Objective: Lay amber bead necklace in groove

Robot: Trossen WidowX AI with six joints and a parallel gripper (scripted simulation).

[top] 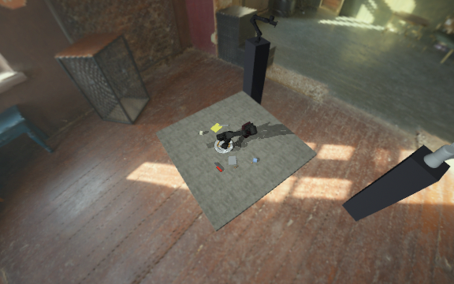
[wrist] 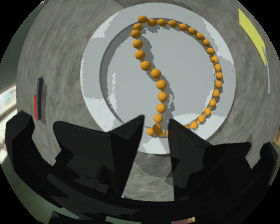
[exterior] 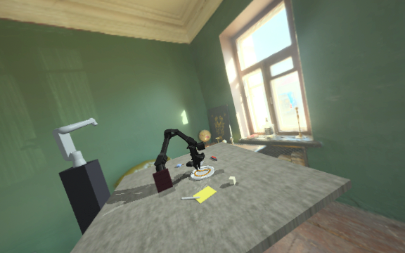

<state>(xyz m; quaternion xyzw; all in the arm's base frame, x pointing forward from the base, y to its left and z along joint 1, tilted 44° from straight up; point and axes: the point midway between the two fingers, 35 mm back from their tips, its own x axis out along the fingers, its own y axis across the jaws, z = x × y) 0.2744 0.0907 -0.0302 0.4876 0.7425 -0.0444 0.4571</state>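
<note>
Now: gripper tip 30 mm to the left of the board, 20 mm short of it and 20 mm above it. From my gripper tip the other things lie so: red tool 190 mm ahead, 180 mm to the left, 20 mm below; then grey square 170 mm to the left, 30 mm ahead, 20 mm below; then yellow card 300 mm to the right, 30 mm behind, 20 mm below.
</note>
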